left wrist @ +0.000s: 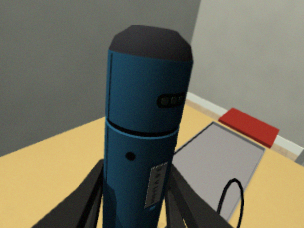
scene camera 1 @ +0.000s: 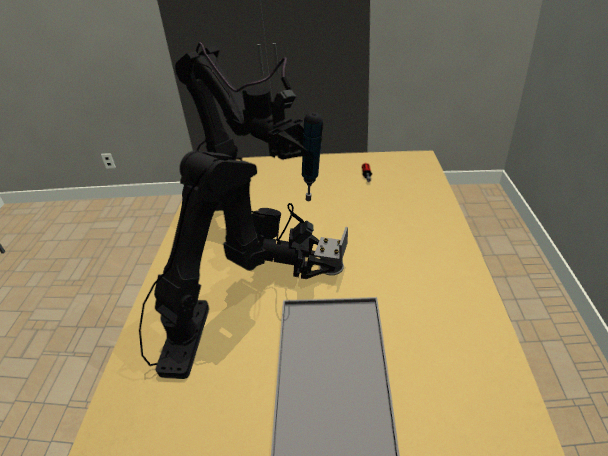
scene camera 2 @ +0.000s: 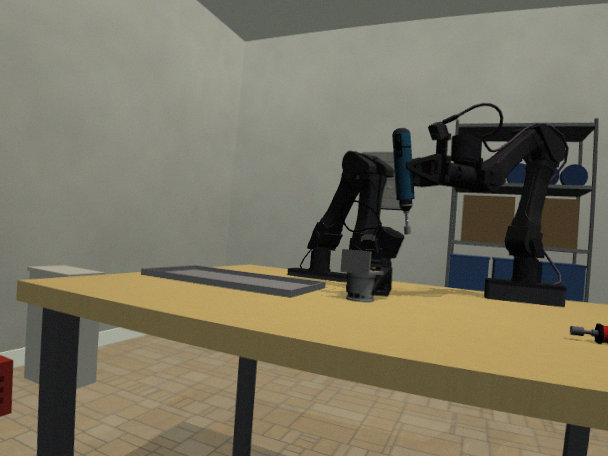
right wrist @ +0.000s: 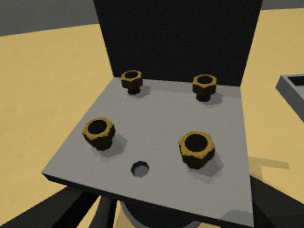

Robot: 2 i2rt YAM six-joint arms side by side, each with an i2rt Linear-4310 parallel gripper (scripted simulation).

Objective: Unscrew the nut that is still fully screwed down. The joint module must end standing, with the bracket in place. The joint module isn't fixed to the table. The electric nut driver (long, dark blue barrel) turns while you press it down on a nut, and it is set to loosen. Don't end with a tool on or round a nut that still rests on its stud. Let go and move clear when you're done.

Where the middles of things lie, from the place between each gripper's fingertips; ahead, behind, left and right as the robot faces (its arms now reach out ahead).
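The joint module [scene camera 2: 360, 286] is 1 cm above my right hand, and the bracket [right wrist: 170, 50] is 5 cm above that same hand. As for the grey tray [scene camera 1: 332, 384], I find it 33 cm to the right of my right hand, 1 cm behind it and 2 cm below it. Counting from my left hand instead, I get the module 3 cm ahead, 7 cm to the right and 27 cm below, while the tray is 3 cm ahead, 40 cm to the right and 30 cm below. With the bracket as the reference, my left hand is 23 cm above it, 7 cm to the left of it and 4 cm short of it. Going by its middle, the joint module is nearer to my right hand than to my left hand. The grey tray, too, is by its middle nearer to my right hand than to my left hand.
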